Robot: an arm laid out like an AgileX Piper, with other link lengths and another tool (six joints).
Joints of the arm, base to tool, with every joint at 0 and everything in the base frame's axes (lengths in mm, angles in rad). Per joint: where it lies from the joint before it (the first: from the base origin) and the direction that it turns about. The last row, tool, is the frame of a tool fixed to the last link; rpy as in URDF.
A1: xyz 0 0 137.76 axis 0 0 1
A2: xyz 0 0 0 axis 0 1 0
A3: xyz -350.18 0 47.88 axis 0 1 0
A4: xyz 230.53 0 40.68 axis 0.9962 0 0.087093
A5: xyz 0 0 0 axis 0 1 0
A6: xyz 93.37 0 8.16 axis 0.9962 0 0.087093
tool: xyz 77.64 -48 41.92 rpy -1.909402 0.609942 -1.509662
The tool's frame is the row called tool.
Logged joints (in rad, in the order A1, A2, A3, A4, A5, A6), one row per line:
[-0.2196, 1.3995, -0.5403, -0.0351, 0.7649, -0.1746]
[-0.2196, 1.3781, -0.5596, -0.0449, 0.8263, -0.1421]
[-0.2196, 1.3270, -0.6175, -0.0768, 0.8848, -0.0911]
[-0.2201, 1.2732, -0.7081, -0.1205, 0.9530, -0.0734]
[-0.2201, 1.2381, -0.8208, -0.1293, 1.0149, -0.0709]
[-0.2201, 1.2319, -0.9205, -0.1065, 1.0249, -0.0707]
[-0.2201, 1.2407, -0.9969, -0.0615, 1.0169, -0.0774]
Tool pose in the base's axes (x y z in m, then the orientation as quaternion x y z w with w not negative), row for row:
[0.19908, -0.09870, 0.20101, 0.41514, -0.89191, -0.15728, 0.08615]
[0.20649, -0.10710, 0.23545, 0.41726, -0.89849, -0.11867, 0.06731]
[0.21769, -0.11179, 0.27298, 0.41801, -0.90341, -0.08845, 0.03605]
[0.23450, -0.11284, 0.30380, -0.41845, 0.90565, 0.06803, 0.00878]
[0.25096, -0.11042, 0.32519, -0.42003, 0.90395, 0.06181, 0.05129]
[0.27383, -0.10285, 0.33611, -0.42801, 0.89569, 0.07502, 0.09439]
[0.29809, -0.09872, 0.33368, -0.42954, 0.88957, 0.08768, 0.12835]
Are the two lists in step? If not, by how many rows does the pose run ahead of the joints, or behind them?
The pose runs 2 rows ahead of the joints: the pose in row i belongs to the joints in row i + 2.
